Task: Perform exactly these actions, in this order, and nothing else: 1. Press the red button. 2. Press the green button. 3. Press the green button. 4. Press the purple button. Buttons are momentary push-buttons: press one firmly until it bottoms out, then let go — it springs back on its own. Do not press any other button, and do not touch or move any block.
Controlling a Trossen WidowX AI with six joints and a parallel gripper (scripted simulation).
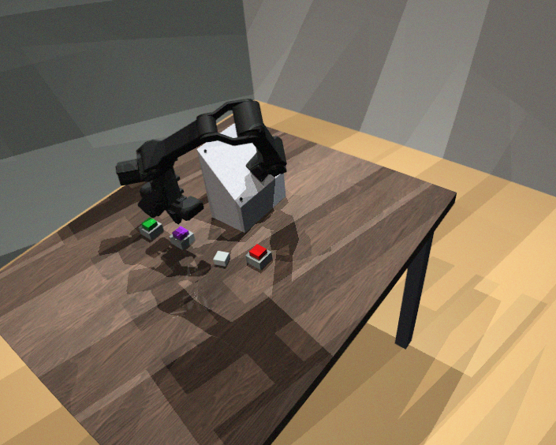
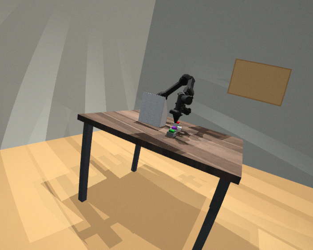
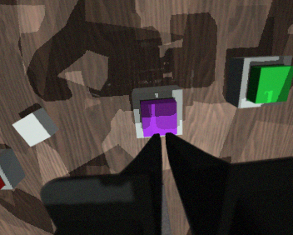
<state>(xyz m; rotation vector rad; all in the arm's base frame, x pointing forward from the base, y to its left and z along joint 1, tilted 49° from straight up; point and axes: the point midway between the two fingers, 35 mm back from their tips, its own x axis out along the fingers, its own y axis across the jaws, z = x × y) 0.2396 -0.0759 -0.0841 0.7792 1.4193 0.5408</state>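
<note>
My gripper tip is now 4 cm above the purple button. Also, from my gripper tip: green button: 11 cm to the right, 4 cm below, 1 cm ahead; red button: 23 cm to the left, 4 cm below, 4 cm behind; small white block: 14 cm to the left, 6 cm below, 1 cm ahead.
</note>
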